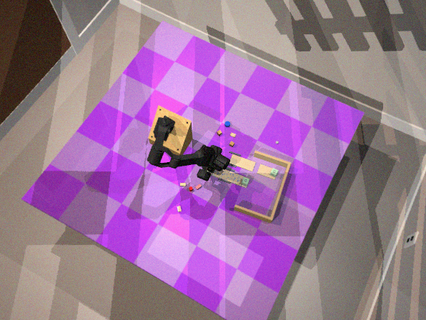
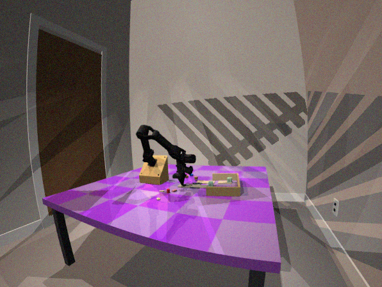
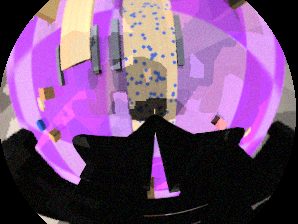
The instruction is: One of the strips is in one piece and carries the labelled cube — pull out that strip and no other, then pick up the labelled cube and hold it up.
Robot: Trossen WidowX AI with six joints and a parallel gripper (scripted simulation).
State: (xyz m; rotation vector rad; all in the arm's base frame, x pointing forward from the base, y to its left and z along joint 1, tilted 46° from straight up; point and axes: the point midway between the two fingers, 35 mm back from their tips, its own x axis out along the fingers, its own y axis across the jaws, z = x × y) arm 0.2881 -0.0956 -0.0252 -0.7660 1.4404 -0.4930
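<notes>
Now: gripper tip 12 cm short of the strip and 12 cm to the right of it. From my gripper tip the other things lie so: red piece 2 cm behind, 15 cm to the right, 1 cm above; blue disc 6 cm behind, 28 cm to the left.
</notes>
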